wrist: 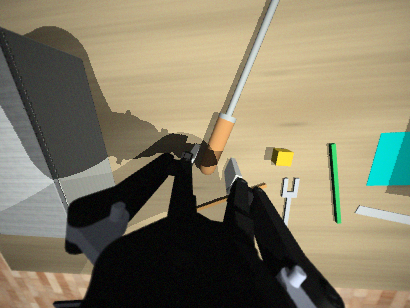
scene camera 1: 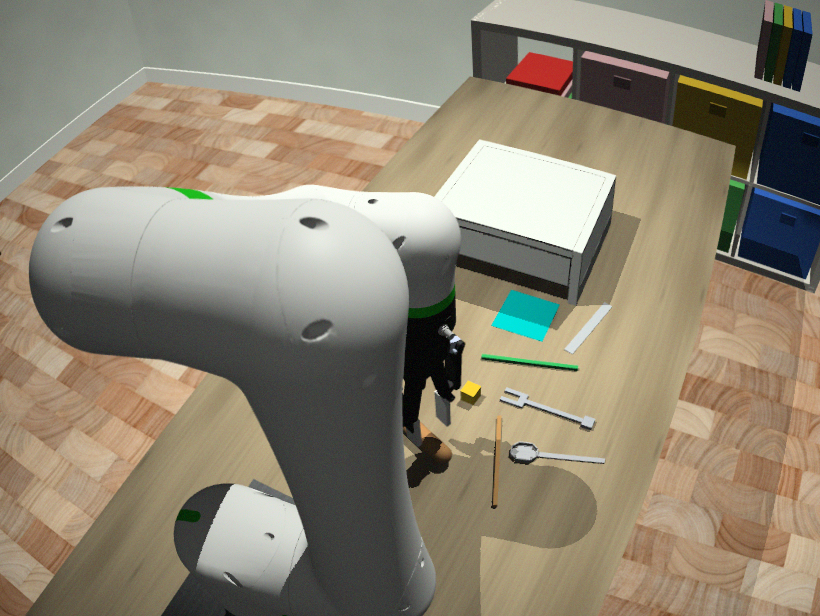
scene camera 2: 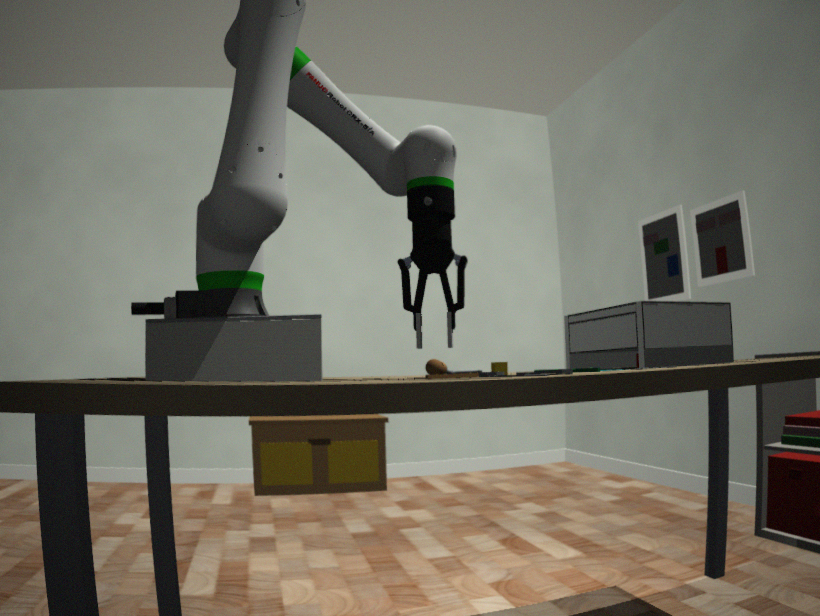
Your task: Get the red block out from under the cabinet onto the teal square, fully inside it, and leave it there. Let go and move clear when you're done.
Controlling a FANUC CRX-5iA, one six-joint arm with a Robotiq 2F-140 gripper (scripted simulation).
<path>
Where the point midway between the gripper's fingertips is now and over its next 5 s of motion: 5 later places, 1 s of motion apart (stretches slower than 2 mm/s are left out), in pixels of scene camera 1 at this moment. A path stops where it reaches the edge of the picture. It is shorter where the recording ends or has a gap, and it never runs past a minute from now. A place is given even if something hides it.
The gripper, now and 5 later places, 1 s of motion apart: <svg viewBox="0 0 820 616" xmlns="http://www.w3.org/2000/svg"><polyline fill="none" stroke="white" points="429,430 429,434 430,446 430,448 419,439 388,414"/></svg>
</path>
